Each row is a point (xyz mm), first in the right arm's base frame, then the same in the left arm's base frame.
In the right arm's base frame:
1: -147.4 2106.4 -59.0
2: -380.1 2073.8 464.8
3: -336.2 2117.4 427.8
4: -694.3 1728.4 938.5
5: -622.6 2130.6 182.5
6: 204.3 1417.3 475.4
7: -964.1 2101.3 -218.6
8: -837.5 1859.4 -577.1
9: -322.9 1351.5 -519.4
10: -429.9 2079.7 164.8
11: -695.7 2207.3 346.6
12: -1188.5 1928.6 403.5
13: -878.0 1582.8 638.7
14: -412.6 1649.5 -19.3
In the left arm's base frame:
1: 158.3 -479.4 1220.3
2: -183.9 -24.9 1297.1
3: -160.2 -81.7 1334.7
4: -538.0 481.6 1051.2
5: 180.9 53.1 1246.2
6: -652.8 -524.9 746.9
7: 665.6 162.6 1069.0
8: 837.6 -116.2 759.6
9: 404.6 -534.4 354.9
10: 92.4 -124.1 1217.5
11: 99.2 194.5 1353.3
12: 196.2 658.5 1038.7
13: -244.6 502.2 809.6
14: 113.3 -221.3 759.9

